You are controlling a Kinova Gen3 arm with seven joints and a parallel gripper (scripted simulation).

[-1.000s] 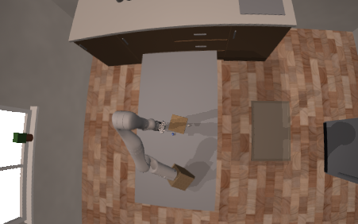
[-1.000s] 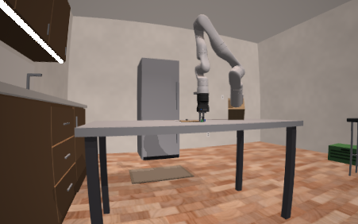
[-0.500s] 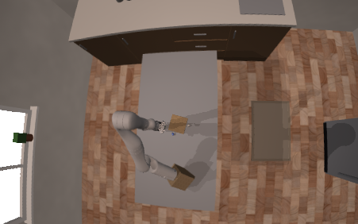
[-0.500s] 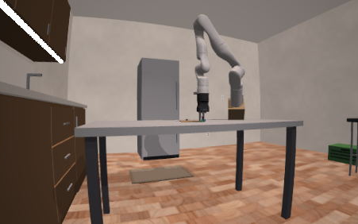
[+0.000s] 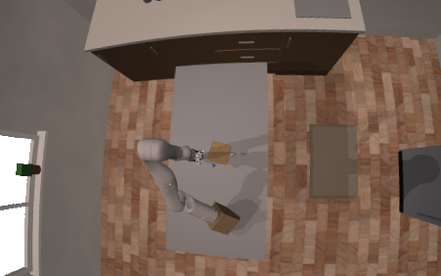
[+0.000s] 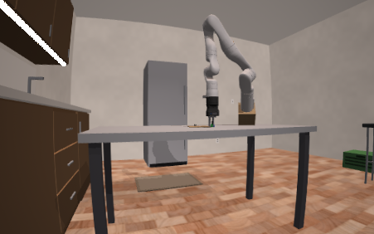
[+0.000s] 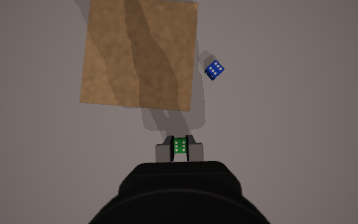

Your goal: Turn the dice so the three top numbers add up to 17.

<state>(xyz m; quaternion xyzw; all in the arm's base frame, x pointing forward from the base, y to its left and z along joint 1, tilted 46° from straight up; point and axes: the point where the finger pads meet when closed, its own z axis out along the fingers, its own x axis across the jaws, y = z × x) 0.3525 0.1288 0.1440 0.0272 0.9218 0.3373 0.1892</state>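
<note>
Now: hand 11 cm to the left of the tan mat, 6 cm short of it and 2 cm above it. The rest, counted from my hand: white die 21 cm to the right, 6 cm ahead, 2 cm below; blue die 9 cm to the right, 4 cm behind, 2 cm below; green die 1 cm below.
</note>
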